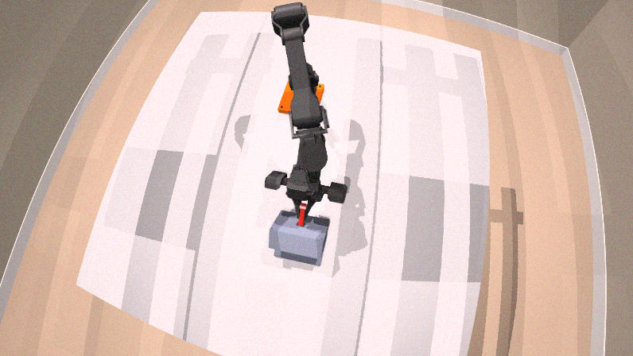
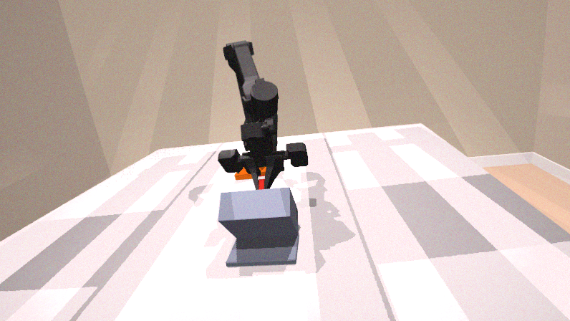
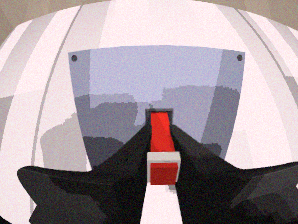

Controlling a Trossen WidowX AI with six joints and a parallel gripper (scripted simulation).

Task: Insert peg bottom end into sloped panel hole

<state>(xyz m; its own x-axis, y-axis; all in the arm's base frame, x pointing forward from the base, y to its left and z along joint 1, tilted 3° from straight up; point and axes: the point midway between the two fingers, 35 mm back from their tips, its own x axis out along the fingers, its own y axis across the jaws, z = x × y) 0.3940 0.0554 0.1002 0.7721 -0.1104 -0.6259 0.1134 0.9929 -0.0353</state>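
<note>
Right now my gripper tip is 10 mm below the red peg and 10 mm past it. Round my gripper tip: flat foot (90 mm below, 50 mm ahead, 10 mm to the right); then sloped panel (30 mm below, 30 mm ahead).
</note>
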